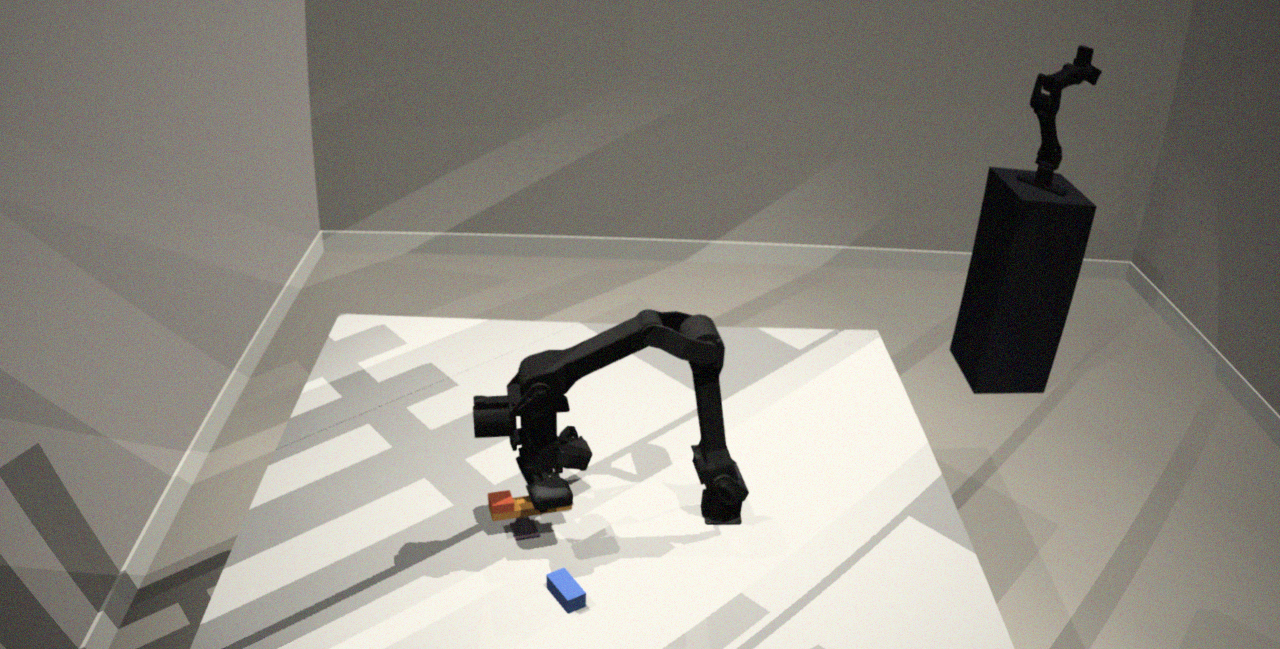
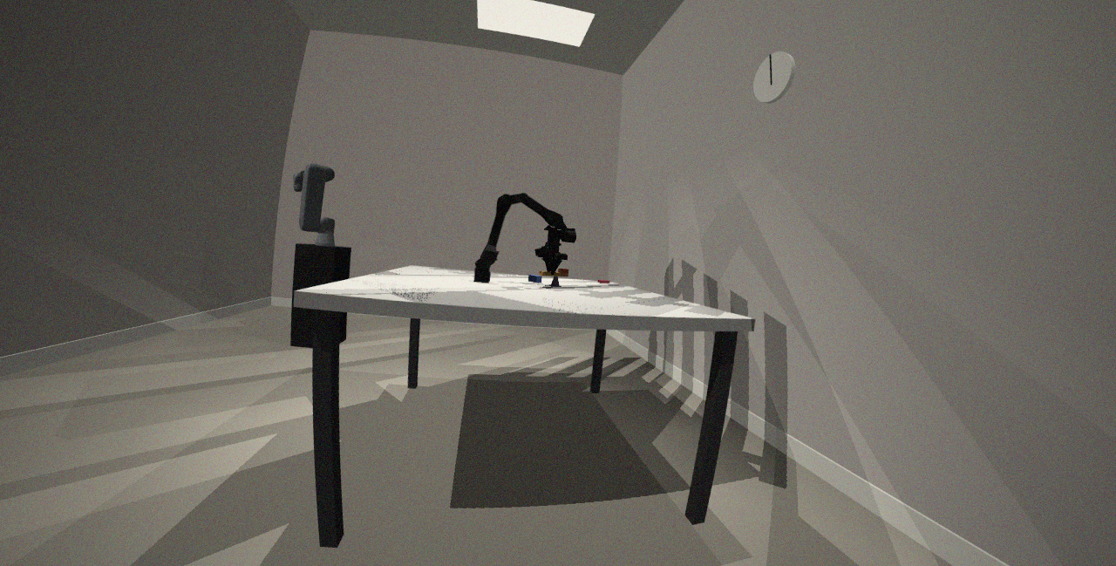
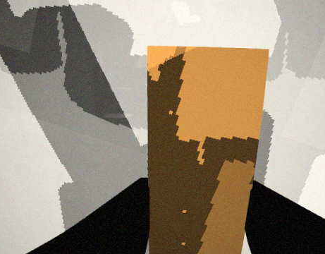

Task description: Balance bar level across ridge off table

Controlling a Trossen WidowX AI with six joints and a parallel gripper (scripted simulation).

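My gripper tip is now 40 mm short of the orange bar, 10 mm to the right of it and 10 mm below it. Also, from my gripper tip: blue block (50 mm behind, 160 mm to the left, 40 mm below).
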